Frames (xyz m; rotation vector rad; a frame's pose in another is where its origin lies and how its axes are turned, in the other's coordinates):
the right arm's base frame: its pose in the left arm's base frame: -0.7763 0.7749 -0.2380 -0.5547 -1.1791 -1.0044
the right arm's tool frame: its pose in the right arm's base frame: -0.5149 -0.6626 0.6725 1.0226 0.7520 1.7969
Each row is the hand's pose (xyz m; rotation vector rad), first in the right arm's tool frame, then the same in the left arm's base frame.
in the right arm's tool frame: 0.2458 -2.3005 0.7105 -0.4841 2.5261 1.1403
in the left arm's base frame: 0.1305 0.0434 0.4987 1.7636 -2.3288 -1.1118
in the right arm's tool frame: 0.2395 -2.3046 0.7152 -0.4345 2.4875 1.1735
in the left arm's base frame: 0.1291 0.0364 0.5040 1.7222 -2.3450 -1.1819
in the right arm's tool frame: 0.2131 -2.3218 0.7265 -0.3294 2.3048 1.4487
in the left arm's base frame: 0.1246 0.0064 0.5181 1.5379 -2.2245 -1.4938
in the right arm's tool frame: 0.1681 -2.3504 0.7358 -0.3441 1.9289 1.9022
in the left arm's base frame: 0.1176 -0.0454 0.5321 1.3367 -1.8087 -1.9028
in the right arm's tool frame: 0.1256 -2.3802 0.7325 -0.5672 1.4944 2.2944
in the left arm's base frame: 0.1147 -0.0973 0.5339 1.2641 -1.2363 -2.1097
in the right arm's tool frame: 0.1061 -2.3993 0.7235 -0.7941 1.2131 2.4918
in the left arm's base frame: 0.1186 -0.1253 0.5283 1.2644 -0.8553 -2.1176
